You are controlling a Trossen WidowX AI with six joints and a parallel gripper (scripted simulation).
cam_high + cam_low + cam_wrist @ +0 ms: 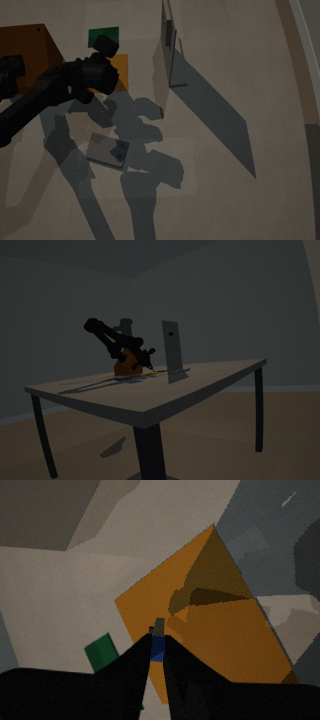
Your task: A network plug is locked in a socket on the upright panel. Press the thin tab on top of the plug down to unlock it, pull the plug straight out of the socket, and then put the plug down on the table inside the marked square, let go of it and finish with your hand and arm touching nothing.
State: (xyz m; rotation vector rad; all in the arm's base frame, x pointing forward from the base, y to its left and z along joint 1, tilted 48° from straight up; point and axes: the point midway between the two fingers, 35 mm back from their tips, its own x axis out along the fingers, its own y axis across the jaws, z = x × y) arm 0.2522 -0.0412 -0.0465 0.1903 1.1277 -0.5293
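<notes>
Right now the orange square is 3 cm below my gripper tip and 1 cm behind it. Round my gripper tip: network plug (right at my gripper tip); then green patch (12 cm to the left, 3 cm below, 3 cm behind); then upright panel (17 cm ahead, 11 cm above, 3 cm to the left).
</notes>
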